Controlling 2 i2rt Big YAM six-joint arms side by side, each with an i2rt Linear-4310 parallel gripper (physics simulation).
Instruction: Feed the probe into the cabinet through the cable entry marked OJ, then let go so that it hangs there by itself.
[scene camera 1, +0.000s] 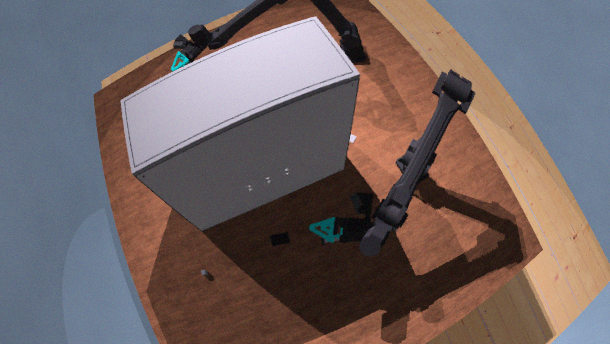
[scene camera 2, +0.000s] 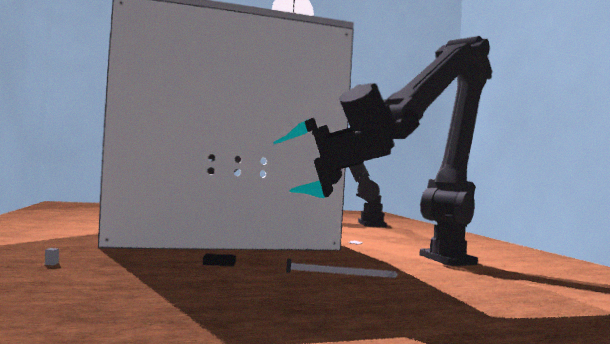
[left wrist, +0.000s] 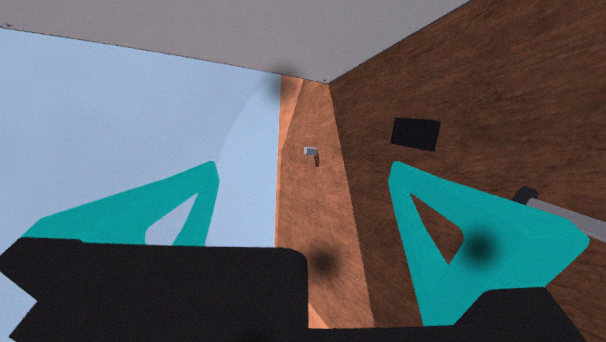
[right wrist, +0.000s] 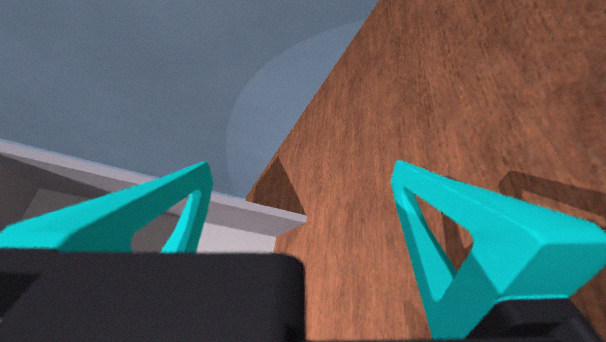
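Pixels of known places: left gripper, fingertip midpoint: (scene camera 1: 315, 227) (scene camera 2: 282, 166) (left wrist: 303, 171); right gripper, fingertip midpoint: (right wrist: 302, 171); left arm's base, origin of the base link: (scene camera 2: 447, 259); right arm's base, origin of the base link: (scene camera 1: 352, 52) (scene camera 2: 372, 224).
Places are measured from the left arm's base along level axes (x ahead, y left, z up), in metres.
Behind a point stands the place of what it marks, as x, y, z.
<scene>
The probe, a grey rod (scene camera 1: 331, 240) (scene camera 2: 345, 270) @[0.321, 0.096, 0.010] (left wrist: 570, 212) @[0.390, 0.059, 0.014] with a black end, lies on the table in front of the cabinet (scene camera 1: 240, 155) @[0.528, -0.162, 0.416] (scene camera 2: 200, 90) @[0.579, -0.166, 0.361] (left wrist: 225, 30) @[0.653, -0.174, 0.231]. In scene camera 1 the left arm covers most of it. Six cable entries (scene camera 2: 237, 159) (scene camera 1: 268, 180) @[0.483, -0.157, 0.193] in two rows pierce the cabinet's panel; no OJ mark is readable. My left gripper (scene camera 1: 312, 229) @[0.437, 0.035, 0.199] (scene camera 2: 282, 166) @[0.437, 0.035, 0.199] (left wrist: 303, 171) @[0.437, 0.035, 0.199] is open and empty, above the table near the probe's black end. My right gripper (scene camera 1: 173, 68) @[0.621, -0.781, 0.162] (right wrist: 302, 171) @[0.621, -0.781, 0.162] is open and empty behind the cabinet.
A black block (scene camera 1: 280, 238) @[0.535, -0.025, 0.015] (scene camera 2: 219, 259) @[0.541, -0.008, 0.012] (left wrist: 416, 134) @[0.526, -0.021, 0.015] lies near the cabinet's foot. A small grey block (scene camera 1: 204, 272) @[0.835, -0.039, 0.027] (scene camera 2: 52, 257) @[0.836, -0.031, 0.014] (left wrist: 310, 151) @[0.830, -0.039, 0.017] stands farther left. A small white piece (scene camera 1: 352, 138) @[0.130, -0.217, 0.003] (scene camera 2: 355, 242) @[0.136, -0.216, 0.003] lies beside the cabinet's right side. The right wrist view shows the cabinet's rim (right wrist: 290, 217) @[0.743, -0.410, 0.036].
</scene>
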